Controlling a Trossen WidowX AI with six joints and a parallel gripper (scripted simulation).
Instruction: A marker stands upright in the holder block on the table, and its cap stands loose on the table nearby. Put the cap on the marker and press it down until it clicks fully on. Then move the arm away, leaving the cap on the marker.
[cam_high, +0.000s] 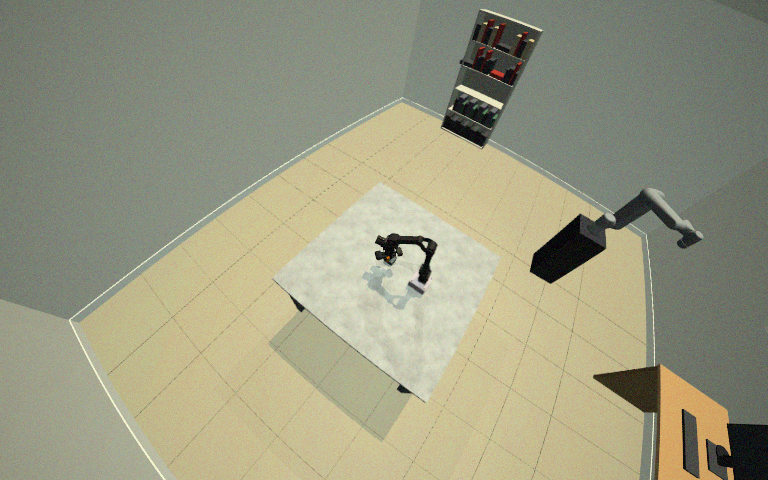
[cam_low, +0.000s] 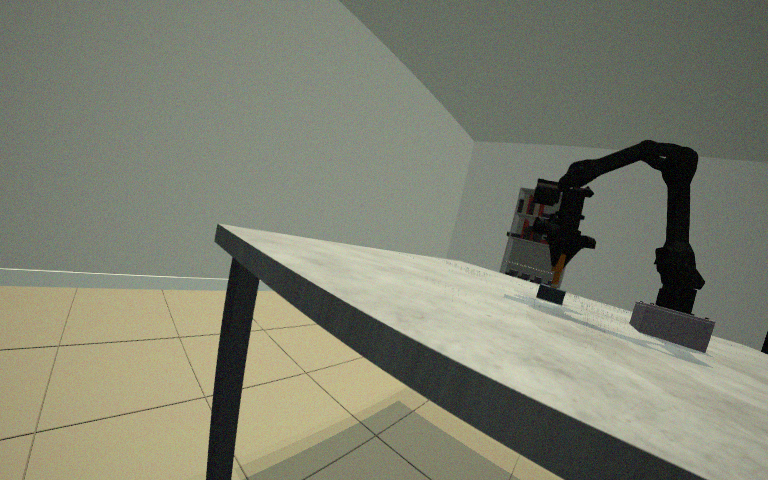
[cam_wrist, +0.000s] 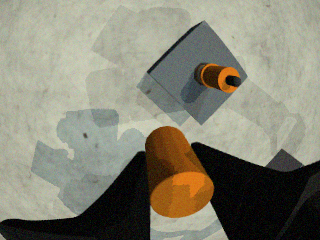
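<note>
My gripper tip is 10 mm past the holder block, 60 mm to the left of it and 80 mm above it. Round my gripper tip: orange cap 10 mm above.
</note>
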